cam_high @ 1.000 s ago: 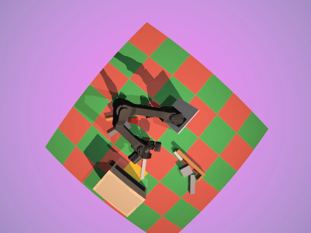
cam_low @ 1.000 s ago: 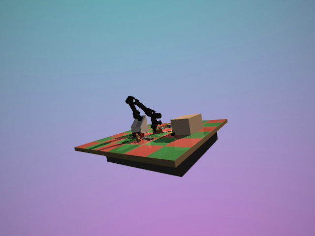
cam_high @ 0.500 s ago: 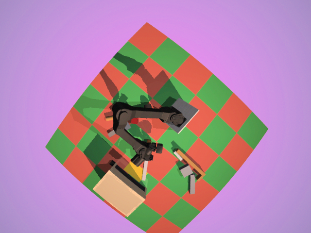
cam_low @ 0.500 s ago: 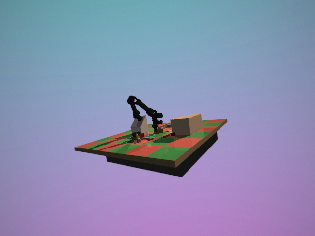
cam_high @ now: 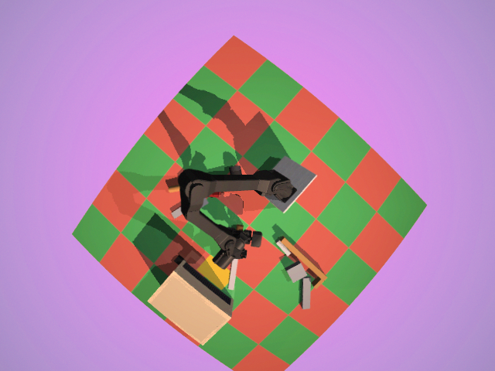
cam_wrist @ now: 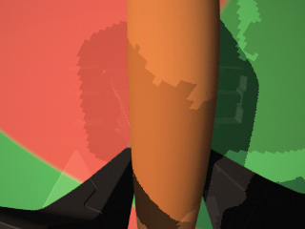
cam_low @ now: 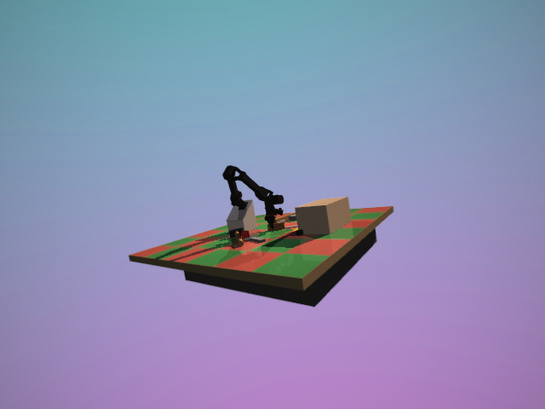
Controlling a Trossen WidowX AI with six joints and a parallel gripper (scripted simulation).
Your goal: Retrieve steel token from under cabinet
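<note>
My gripper tip is 8 cm past the pale bar and 19 cm to the right of it. From my gripper tip the other things lie so: grey block: 5 cm behind, 31 cm to the left, 1 cm above; then grey t-shaped tool: 6 cm ahead, 24 cm to the right; then red cube: 5 cm behind, 20 cm to the right, 1 cm above.
</note>
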